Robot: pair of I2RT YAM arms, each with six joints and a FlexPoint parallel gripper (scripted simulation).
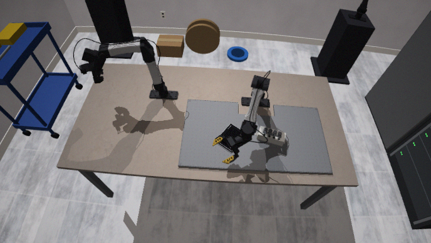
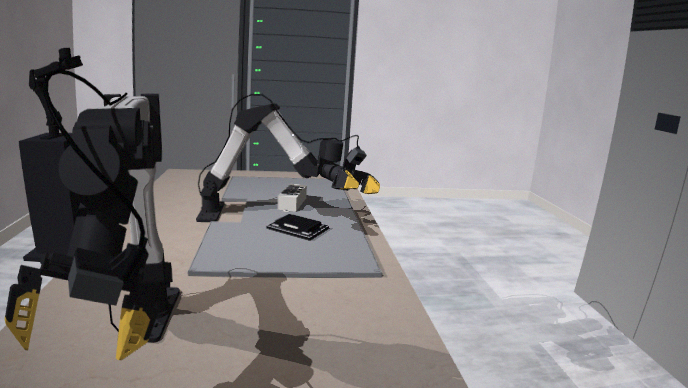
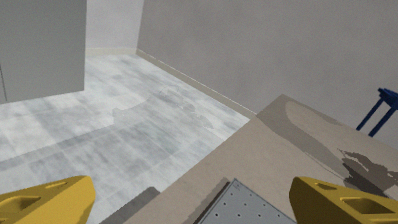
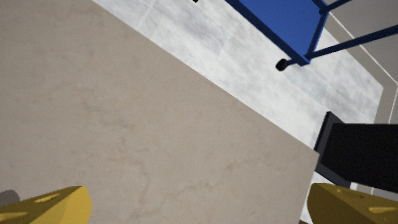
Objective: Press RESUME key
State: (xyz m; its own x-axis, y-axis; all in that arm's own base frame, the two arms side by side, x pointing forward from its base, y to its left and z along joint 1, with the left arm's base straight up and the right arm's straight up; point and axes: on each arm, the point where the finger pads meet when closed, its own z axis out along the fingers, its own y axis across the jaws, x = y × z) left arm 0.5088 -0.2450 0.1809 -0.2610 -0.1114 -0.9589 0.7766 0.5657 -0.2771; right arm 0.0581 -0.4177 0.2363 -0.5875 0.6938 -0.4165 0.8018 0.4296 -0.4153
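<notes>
Now: left hand 24 cm past the operator panel, 33 cm to the right of it and 13 cm above it. Round my left hand: black device 20 cm behind, 7 cm to the left, 15 cm below.
</notes>
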